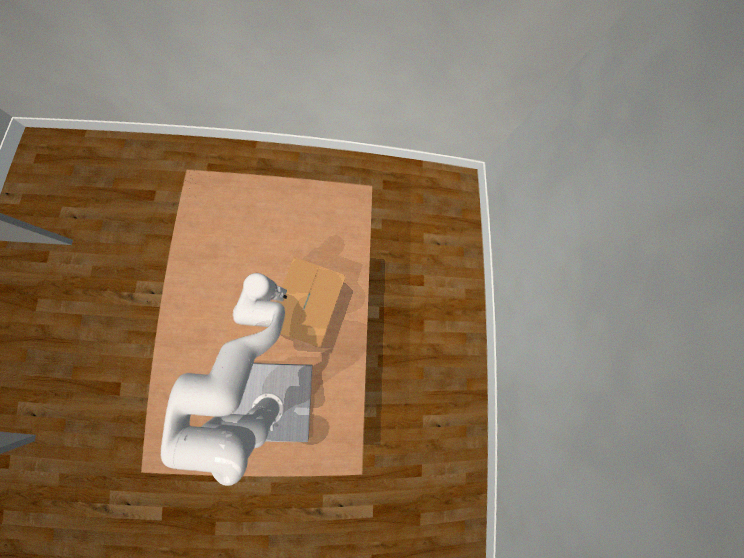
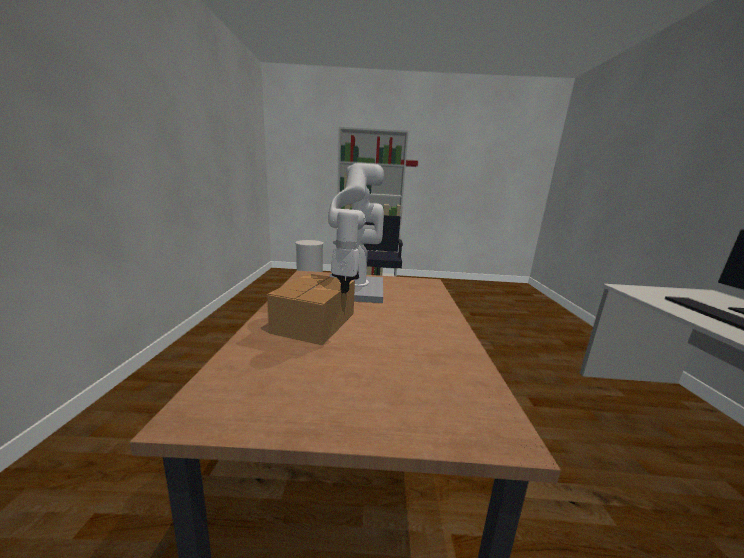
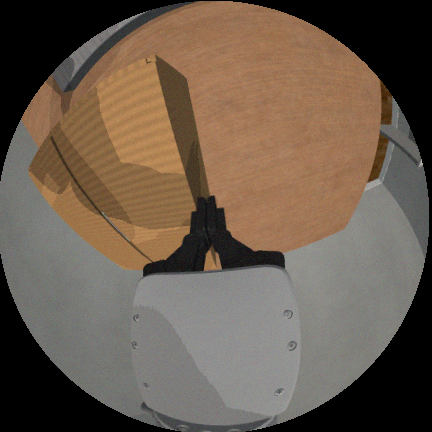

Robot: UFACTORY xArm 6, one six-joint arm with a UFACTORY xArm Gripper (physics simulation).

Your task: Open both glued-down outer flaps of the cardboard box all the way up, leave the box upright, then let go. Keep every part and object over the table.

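Where they show: gripper, between the fingertips: (image 2: 344, 292) (image 3: 208, 206); arm's base, origin of its link: (image 1: 268, 408) (image 2: 357, 283).
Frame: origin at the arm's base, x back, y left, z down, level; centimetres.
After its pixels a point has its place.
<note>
The cardboard box (image 1: 313, 321) {y -23.3, x -32.5, z -12.1 cm} (image 2: 297, 318) {y -27.4, x -54.5, z -4.8 cm} stands upright on the table (image 1: 240, 210) {y 5.6, x -88.6, z 3.7 cm} (image 2: 360, 390) {y -8.3, x -84.3, z 3.6 cm} (image 3: 290, 100) {y 8.2, x -43.9, z 3.7 cm}. Its two outer flaps lie down flat, with a narrow slit between them. The flap on the gripper's side (image 1: 294, 281) {y -17.8, x -49.0, z -11.9 cm} (image 2: 322, 292) {y -18.7, x -47.3, z -11.9 cm} (image 3: 142, 125) {y -8.7, x -35.5, z -11.9 cm} and the far flap (image 1: 328, 294) {y -30.4, x -42.2, z -12.0 cm} (image 2: 292, 288) {y -29.9, x -43.0, z -12.0 cm} (image 3: 67, 207) {y -24.2, x -32.3, z -12.0 cm} both look closed. My gripper (image 1: 284, 296) {y -10.3, x -44.9, z -11.1 cm} (image 2: 344, 289) {y -10.3, x -44.9, z -11.1 cm} (image 3: 208, 206) {y -10.3, x -44.9, z -11.1 cm} is shut and empty. It points down at the long side of the box, with its fingertips close by the top edge of the side wall. Whether they touch the cardboard I cannot tell.
The grey base plate (image 1: 294, 426) {y -9.6, x 8.8, z -0.1 cm} (image 2: 369, 297) {y 4.0, x -18.9, z 1.1 cm} carries the arm near the box's end. The box stands nearer one long table edge. A white desk (image 2: 655, 300), a white bin (image 2: 309, 257) and a black chair (image 2: 384, 259) stand off the table.
</note>
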